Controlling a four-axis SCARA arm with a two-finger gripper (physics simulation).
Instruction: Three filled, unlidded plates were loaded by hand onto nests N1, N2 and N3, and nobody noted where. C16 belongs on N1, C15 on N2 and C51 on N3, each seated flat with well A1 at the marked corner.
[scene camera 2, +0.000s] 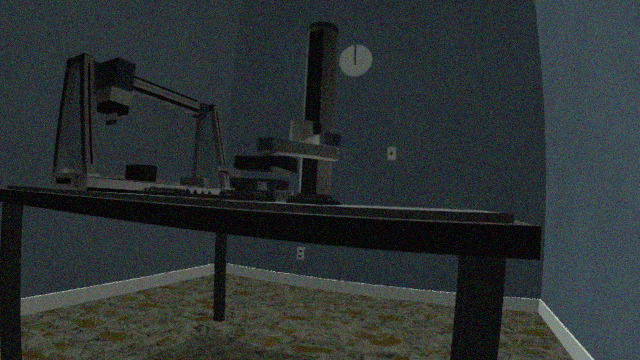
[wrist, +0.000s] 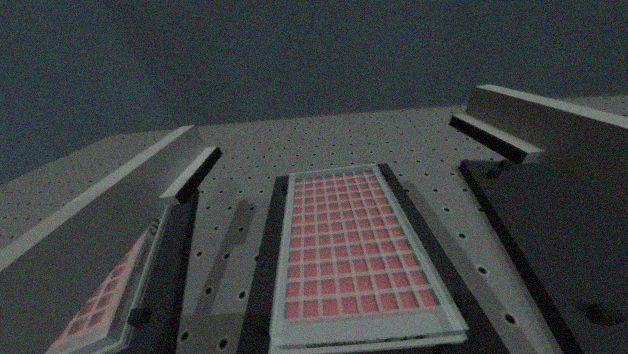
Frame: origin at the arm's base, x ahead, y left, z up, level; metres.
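Seen in the pictures: gripper, fingertip midpoint: (scene camera 2: 243, 169) (wrist: 331, 122).
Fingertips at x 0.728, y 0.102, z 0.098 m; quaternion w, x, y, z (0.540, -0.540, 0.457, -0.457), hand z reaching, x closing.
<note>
A point is followed by its place in that frame.
My gripper (wrist: 331, 122) {x 0.728, y 0.102, z 0.098 m} is open and empty, with one finger at each side of the wrist view. A filled, unlidded plate (wrist: 350, 245) {x 0.686, y 0.093, z 0.038 m} with pink wells lies on a dark nest (wrist: 264, 260) {x 0.680, y 0.150, z 0.025 m}, in the picture between and below the fingertips. A second pink-filled plate (wrist: 102, 310) {x 0.639, y 0.224, z 0.038 m} sits on another dark nest (wrist: 181, 260) {x 0.676, y 0.214, z 0.023 m} at the lower left, partly hidden by the left finger; small writing on its edge is unreadable. A third nest (wrist: 565, 235) {x 0.706, y -0.039, z 0.025 m} at the right shows a bare top. Nest labels, plate codes and A1 marks cannot be read. A third plate does not show.
The perforated deck (wrist: 320, 137) {x 0.892, y 0.135, z 0.013 m} runs between and behind the nests. In the scene view, the arm's column (scene camera 2: 325, 90) {x 0.053, y 0.053, z 0.541 m} stands on the dark table (scene camera 2: 380, 230) {x 1.050, y 0.552, z -0.015 m}. A gantry frame (scene camera 2: 74, 120) {x 0.851, y -0.577, z 0.258 m} with a hanging head (scene camera 2: 115, 75) {x 0.778, y -0.468, z 0.431 m} stands at the left, near a black block (scene camera 2: 141, 172) {x 0.565, y -0.527, z 0.100 m}.
</note>
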